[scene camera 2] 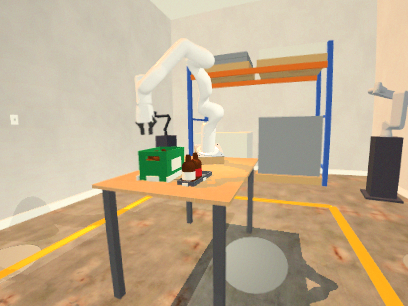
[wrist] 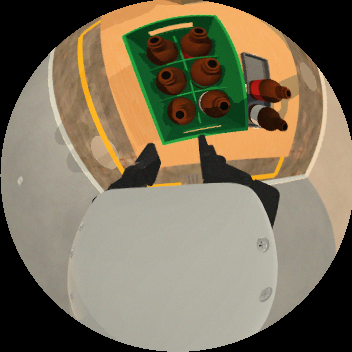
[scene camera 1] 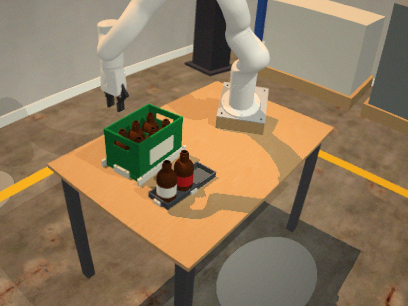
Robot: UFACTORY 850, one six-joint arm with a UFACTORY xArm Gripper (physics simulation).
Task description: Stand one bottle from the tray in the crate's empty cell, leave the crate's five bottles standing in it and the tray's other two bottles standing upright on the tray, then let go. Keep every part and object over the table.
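The green crate [scene camera 1: 120,156] [scene camera 2: 150,171] [wrist: 233,56] stands on the table. In the wrist view each of its cells holds an upright brown bottle, among them one in the near left cell [wrist: 181,111] and one with a white label [wrist: 215,103] beside it. The dark tray [scene camera 1: 204,174] [wrist: 255,64] holds an upright white-label bottle [scene camera 1: 167,182] [scene camera 2: 188,173] [wrist: 267,119] and an upright red-label bottle [scene camera 1: 184,172] [scene camera 2: 198,169] [wrist: 270,91]; its far end is bare. My gripper [scene camera 1: 115,106] [scene camera 2: 145,131] [wrist: 177,149] is open and empty, above the crate and apart from the bottles.
The wooden table [scene camera 1: 240,160] [scene camera 2: 220,190] carries the crate, the tray and my arm's base [scene camera 1: 242,115]. Pale brackets [scene camera 1: 121,169] sit along the crate's foot. Away from the table stand a blue and orange rack [scene camera 2: 328,110] and a dark pedestal [scene camera 2: 384,167].
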